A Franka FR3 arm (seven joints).
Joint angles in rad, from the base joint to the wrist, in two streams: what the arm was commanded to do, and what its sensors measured. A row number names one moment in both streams.
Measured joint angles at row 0:
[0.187 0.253 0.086 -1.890 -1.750 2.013 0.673]
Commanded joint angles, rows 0 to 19:
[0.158 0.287 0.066 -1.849 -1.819 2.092 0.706]
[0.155 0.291 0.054 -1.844 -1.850 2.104 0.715]
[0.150 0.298 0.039 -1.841 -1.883 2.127 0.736]
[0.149 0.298 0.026 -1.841 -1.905 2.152 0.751]
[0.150 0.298 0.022 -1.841 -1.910 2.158 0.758]
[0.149 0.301 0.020 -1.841 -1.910 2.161 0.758]
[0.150 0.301 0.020 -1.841 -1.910 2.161 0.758]
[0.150 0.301 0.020 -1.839 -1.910 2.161 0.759]
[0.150 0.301 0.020 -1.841 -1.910 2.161 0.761]
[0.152 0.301 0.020 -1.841 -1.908 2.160 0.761]
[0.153 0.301 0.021 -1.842 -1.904 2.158 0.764]
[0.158 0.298 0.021 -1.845 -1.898 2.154 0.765]
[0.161 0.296 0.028 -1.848 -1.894 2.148 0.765]
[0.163 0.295 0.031 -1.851 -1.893 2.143 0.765]
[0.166 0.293 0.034 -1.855 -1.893 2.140 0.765]
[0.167 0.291 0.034 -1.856 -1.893 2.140 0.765]
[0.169 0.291 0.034 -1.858 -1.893 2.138 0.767]
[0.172 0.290 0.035 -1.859 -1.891 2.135 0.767]
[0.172 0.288 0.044 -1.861 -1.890 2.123 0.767]
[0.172 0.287 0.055 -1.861 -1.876 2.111 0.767]
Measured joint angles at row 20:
[0.169 0.295 0.034 -1.862 -1.873 2.141 0.736]
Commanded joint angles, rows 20 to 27:
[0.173 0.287 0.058 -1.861 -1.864 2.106 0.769]
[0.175 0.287 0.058 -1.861 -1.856 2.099 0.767]
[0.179 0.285 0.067 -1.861 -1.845 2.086 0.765]
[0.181 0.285 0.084 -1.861 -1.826 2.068 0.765]
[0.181 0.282 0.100 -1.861 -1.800 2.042 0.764]
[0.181 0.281 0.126 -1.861 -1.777 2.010 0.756]
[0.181 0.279 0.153 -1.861 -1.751 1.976 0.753]
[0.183 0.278 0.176 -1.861 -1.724 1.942 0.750]
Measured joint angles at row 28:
[0.174 0.294 0.105 -1.866 -1.797 2.034 0.720]
